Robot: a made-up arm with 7 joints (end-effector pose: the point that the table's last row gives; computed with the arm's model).
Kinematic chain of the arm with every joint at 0, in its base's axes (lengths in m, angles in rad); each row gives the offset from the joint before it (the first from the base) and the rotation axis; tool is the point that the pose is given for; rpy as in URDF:
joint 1: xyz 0 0 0.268 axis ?
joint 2: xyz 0 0 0 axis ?
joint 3: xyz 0 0 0.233 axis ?
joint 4: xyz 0.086 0 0 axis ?
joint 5: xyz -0.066 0 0.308 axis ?
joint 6: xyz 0 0 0 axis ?
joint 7: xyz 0.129 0 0 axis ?
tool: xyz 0 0 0 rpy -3.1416 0 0
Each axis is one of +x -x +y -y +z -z.
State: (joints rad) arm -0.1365 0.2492 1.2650 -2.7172 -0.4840 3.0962 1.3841
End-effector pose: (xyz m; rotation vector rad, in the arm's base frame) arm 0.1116 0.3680 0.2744 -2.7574 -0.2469 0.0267
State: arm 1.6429 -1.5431 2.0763 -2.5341 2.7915 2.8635 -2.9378
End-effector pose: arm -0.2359 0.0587 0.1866 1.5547 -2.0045 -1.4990
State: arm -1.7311 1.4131 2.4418 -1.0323 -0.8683 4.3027 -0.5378
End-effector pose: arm 0.0352 -0.3932 0.5077 -0.6021 -1.0578 2.2573
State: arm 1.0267 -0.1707 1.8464 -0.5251 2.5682 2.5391 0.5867
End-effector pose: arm -0.3195 0.0547 0.8068 -0.1978 -0.6818 2.8973
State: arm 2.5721 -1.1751 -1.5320 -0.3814 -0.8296 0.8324 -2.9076
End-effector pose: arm 0.6169 -0.1200 0.4523 -0.0646 -2.6867 -0.7145
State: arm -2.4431 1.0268 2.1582 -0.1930 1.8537 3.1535 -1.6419
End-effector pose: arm -0.2632 -0.4360 0.5137 0.8776 1.1054 -2.7876
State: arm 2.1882 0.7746 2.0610 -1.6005 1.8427 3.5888 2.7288
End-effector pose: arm -0.3672 -0.0908 0.4965 1.2471 -1.0603 -0.1666
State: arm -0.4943 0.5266 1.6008 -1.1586 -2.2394 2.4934 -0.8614
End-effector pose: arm 0.3079 0.3294 0.6520 0.4192 1.2012 0.9148
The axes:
joint 1: +z
joint 2: +y
joint 3: +z
joint 4: -y
joint 5: +z
joint 6: -y
joint 7: -z

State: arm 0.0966 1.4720 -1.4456 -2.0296 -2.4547 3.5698 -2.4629
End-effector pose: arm 0.1363 -0.2797 0.1665 1.0887 -1.6963 0.3812
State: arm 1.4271 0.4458 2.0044 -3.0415 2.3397 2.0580 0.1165
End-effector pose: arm -0.1692 -0.0782 0.1121 1.5921 0.7652 -1.4184
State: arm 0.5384 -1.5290 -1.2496 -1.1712 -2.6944 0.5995 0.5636
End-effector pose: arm -0.2630 -0.5871 0.3644 0.5309 -2.3325 -1.1575
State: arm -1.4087 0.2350 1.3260 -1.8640 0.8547 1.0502 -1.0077
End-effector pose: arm 0.5019 -0.0216 0.3818 -1.5083 -0.9466 0.1364
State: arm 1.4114 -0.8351 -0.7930 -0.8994 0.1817 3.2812 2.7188
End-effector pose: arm 0.0988 -0.3577 0.7348 0.4580 0.3851 0.5810
